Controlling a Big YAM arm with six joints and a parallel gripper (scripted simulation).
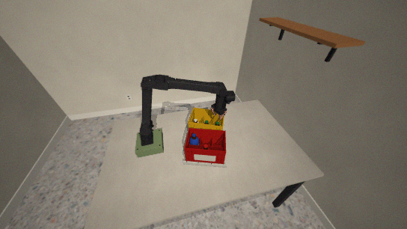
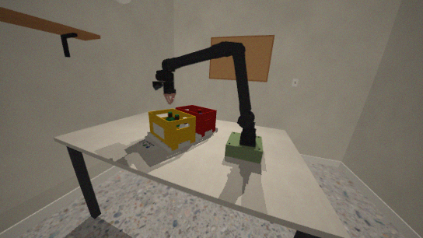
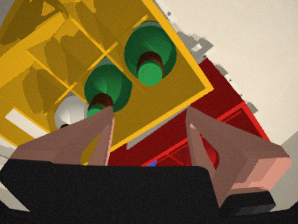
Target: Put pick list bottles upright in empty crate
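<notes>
Now: the blue-label bottle 20 cm behind my hand, 14 cm below it and 7 cm to the right of it. From my hand the other things lie so: white-labelled bottle 15 cm behind, 14 cm below, 8 cm to the left; green-labelled bottle 14 cm below, 7 cm behind, 4 cm to the left; yellow crate 15 cm below, 8 cm to the left, 6 cm behind.
</notes>
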